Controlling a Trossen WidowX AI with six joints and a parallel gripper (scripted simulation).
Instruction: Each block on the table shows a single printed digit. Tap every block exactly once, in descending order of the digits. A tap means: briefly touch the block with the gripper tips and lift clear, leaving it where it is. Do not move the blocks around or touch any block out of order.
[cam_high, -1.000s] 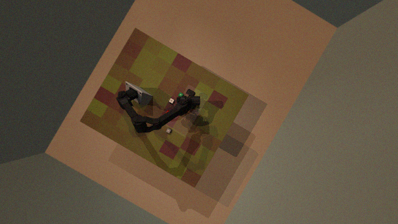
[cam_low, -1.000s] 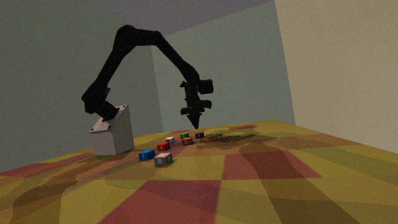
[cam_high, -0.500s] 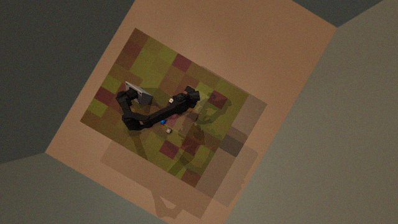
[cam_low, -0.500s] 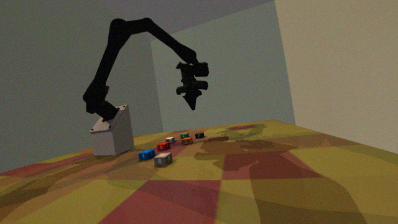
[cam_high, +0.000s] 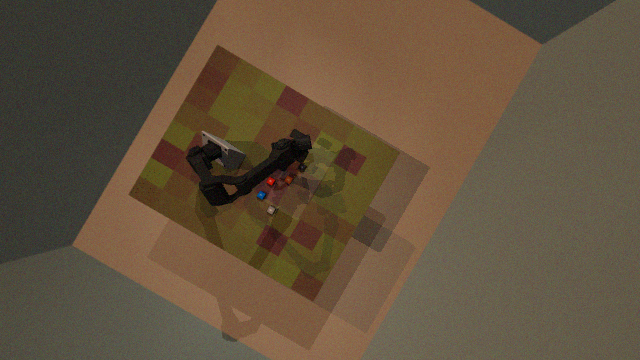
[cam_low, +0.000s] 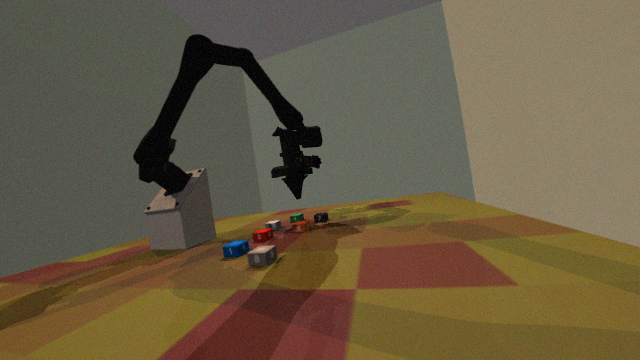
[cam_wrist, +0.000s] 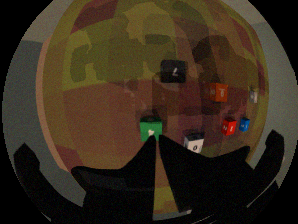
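Now: gripper tip 2 cm past the green block and 6 cm above it. Also, from my gripper tip: black block: 7 cm ahead, 3 cm to the right, 6 cm below; orange block: 4 cm ahead, 12 cm to the right, 6 cm below; white block: 6 cm behind, 8 cm to the right, 6 cm below.
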